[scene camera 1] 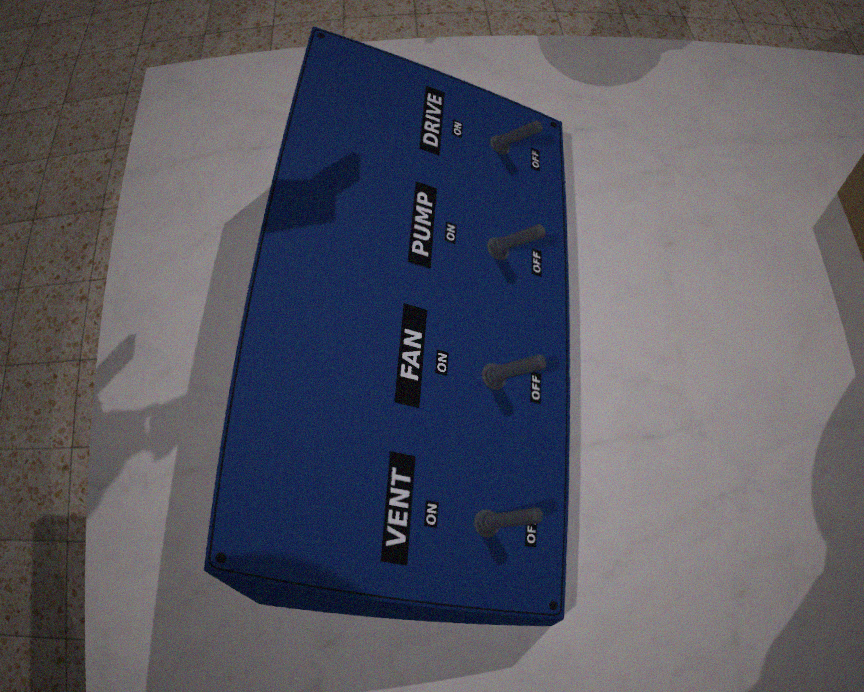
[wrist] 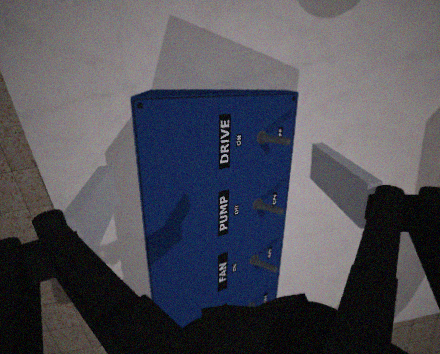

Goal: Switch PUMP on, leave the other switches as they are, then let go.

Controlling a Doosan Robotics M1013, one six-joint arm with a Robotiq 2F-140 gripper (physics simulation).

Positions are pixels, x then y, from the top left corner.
A fan lever (scene camera 1: 535,363): 60 cm from the lens. A vent lever (scene camera 1: 528,516): 56 cm from the lens.
